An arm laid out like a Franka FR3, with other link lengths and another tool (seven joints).
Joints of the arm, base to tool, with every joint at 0 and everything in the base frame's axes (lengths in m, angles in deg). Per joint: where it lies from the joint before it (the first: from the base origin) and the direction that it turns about. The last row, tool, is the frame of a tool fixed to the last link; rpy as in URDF.
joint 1: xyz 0 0 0.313 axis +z
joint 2: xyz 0 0 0 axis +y
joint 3: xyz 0 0 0.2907 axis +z
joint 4: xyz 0.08 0 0 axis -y
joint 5: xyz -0.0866 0 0.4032 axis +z
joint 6: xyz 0 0 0 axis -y
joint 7: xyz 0.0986 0 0 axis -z
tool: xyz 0.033 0.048 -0.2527 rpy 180 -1.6 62.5
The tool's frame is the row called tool.
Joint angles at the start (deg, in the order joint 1, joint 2, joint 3, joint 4, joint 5, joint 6, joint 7):
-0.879 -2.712 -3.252 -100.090 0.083 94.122 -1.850
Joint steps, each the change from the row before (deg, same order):
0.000 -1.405 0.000 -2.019 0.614 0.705 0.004
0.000 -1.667 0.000 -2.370 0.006 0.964 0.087
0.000 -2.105 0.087 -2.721 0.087 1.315 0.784
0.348 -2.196 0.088 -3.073 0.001 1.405 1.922
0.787 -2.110 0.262 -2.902 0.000 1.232 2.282
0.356 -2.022 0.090 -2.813 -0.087 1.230 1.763
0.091 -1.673 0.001 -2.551 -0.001 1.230 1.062
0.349 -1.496 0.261 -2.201 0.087 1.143 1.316
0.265 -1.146 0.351 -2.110 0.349 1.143 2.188
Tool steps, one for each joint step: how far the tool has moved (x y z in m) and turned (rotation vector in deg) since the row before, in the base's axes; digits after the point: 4 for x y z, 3 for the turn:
-0.0062 0.0030 -0.0021 0.679 -0.138 -0.086
-0.0070 0.0004 -0.0029 0.075 -0.263 -0.093
-0.0069 0.0013 -0.0012 0.106 -0.690 -0.718
-0.0074 0.0038 -0.0039 0.005 -0.484 -1.491
-0.0075 0.0094 -0.0039 -0.026 -0.385 -1.237
-0.0075 0.0033 -0.0044 -0.061 -0.394 -1.300
-0.0065 0.0006 -0.0054 0.049 -0.326 -0.968
-0.0053 0.0055 -0.0041 0.055 -0.407 -0.737
-0.0041 0.0056 -0.0065 0.270 -0.123 -1.679

